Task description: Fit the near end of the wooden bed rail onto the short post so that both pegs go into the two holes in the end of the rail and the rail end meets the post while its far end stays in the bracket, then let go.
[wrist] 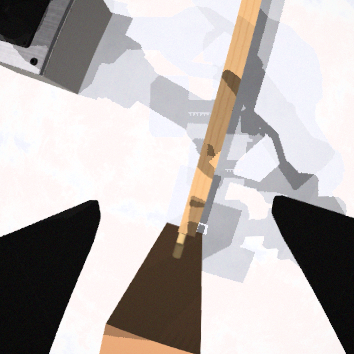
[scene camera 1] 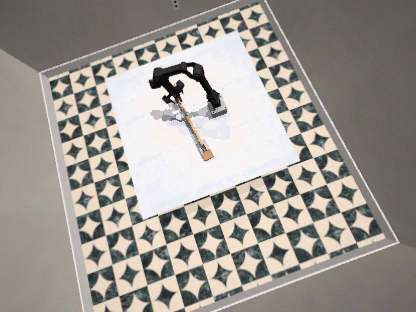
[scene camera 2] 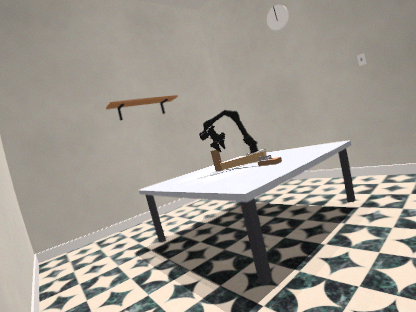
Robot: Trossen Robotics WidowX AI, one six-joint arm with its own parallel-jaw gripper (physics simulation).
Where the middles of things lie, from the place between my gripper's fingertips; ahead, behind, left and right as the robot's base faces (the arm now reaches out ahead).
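Labels:
The upright piece [wrist: 163,299] has my hand 2 cm short of it, and my hand is also 9 cm to the left of it and 7 cm above it. Then there's the wooden bed rail [wrist: 244,25], and that's 17 cm to the left of my hand, 11 cm below it and 2 cm behind it.

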